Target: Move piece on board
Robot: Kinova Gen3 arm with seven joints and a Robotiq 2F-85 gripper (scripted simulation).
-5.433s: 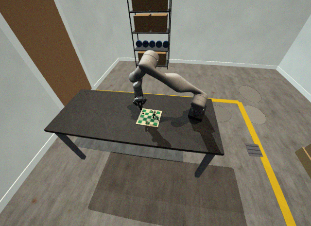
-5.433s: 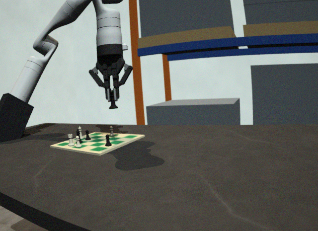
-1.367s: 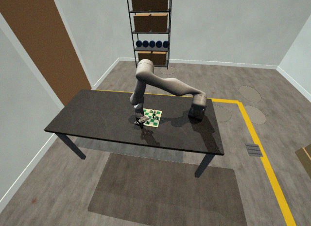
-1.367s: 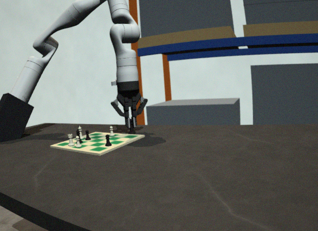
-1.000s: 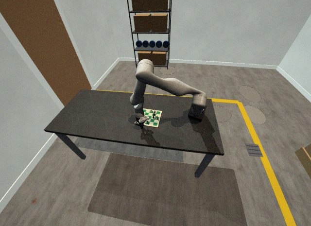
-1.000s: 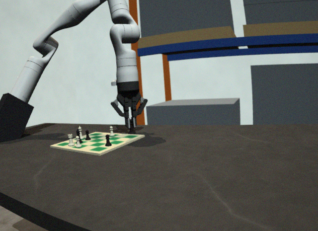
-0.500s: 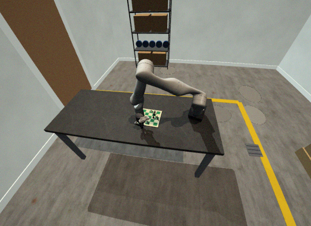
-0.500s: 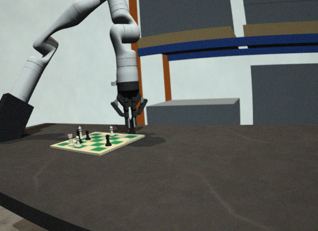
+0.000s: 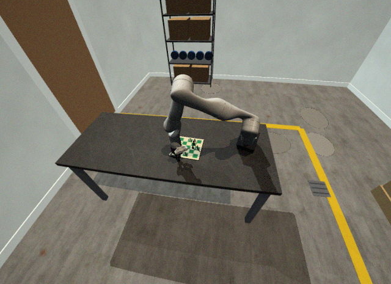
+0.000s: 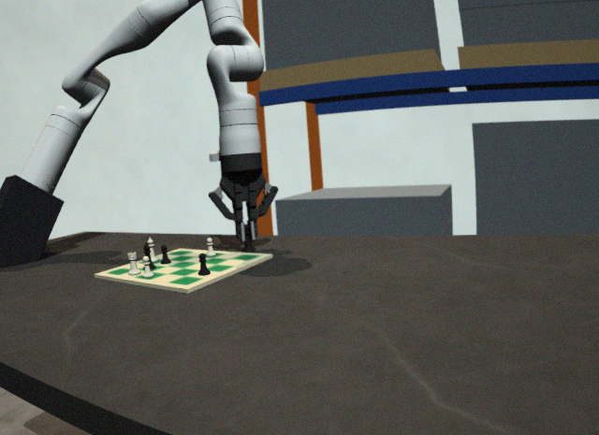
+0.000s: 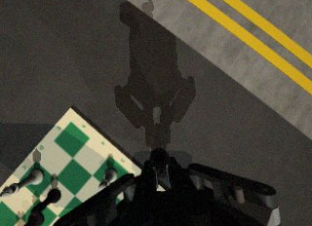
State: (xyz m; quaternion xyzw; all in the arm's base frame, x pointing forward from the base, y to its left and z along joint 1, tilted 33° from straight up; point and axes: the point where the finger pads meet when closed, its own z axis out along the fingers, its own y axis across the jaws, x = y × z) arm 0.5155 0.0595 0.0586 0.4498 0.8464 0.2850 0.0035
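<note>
The tall black piece is 10 mm below my hand. The rest, counted from my hand: green-and-cream chessboard (60 mm behind, 130 mm to the right, 40 mm below); white rook (120 mm behind, 200 mm to the right, 20 mm below); white bishop (140 mm behind, 110 mm to the right, 10 mm below).
</note>
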